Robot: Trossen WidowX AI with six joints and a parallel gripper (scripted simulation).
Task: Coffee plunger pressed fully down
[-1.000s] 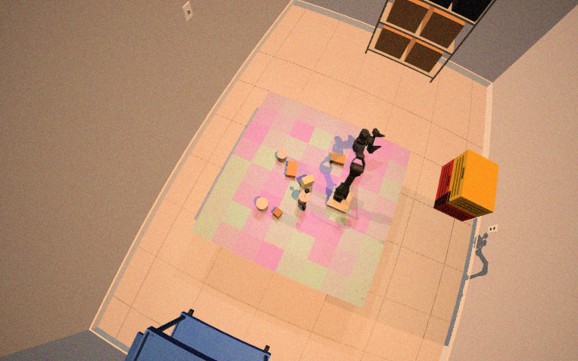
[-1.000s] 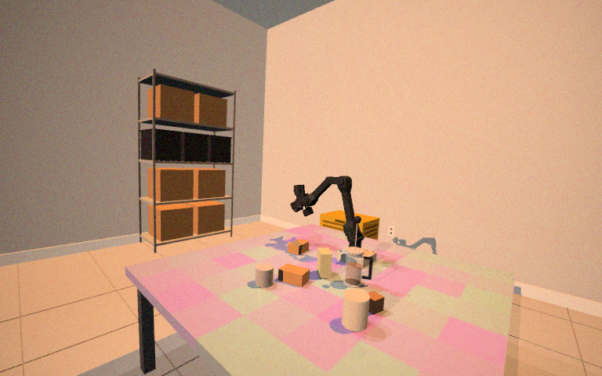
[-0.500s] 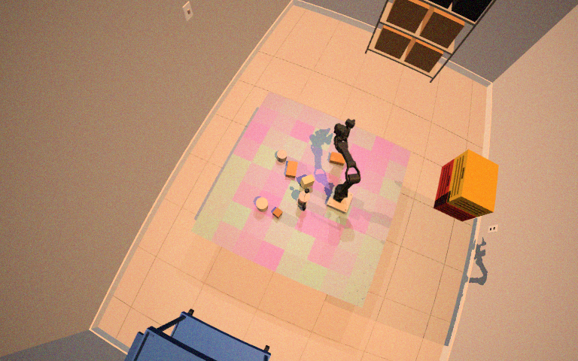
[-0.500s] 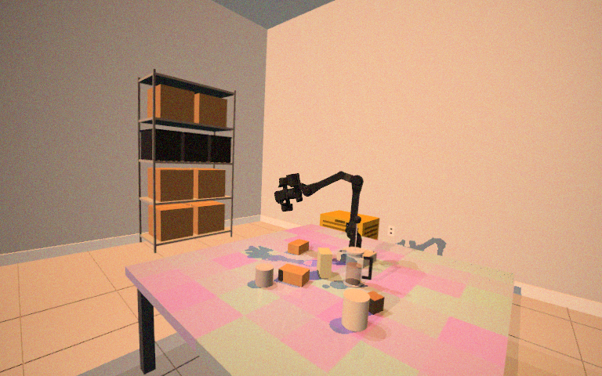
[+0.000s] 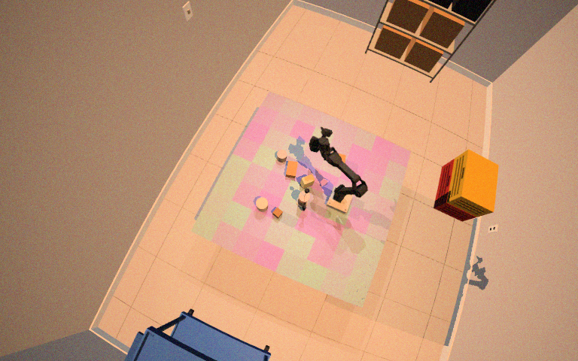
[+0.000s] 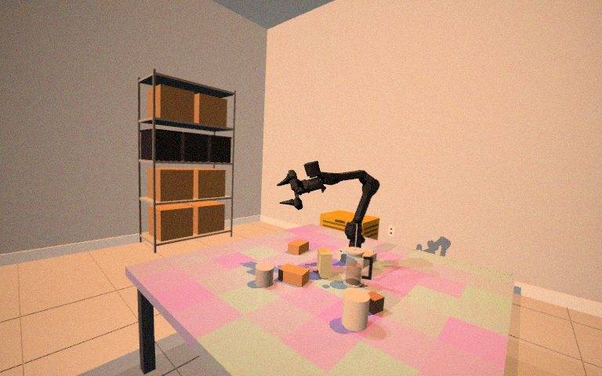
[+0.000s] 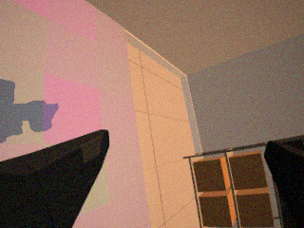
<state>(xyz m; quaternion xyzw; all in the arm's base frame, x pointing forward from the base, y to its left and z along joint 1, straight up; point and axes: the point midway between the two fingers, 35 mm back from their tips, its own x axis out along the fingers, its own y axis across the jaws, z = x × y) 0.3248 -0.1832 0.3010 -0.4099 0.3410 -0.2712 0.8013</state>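
Now: the coffee press 380 mm to the left of my gripper tip, 200 mm below it and 150 mm behind it. The rest, counted from my gripper tip: cream block: 280 mm below, 230 mm to the left, 100 mm behind.
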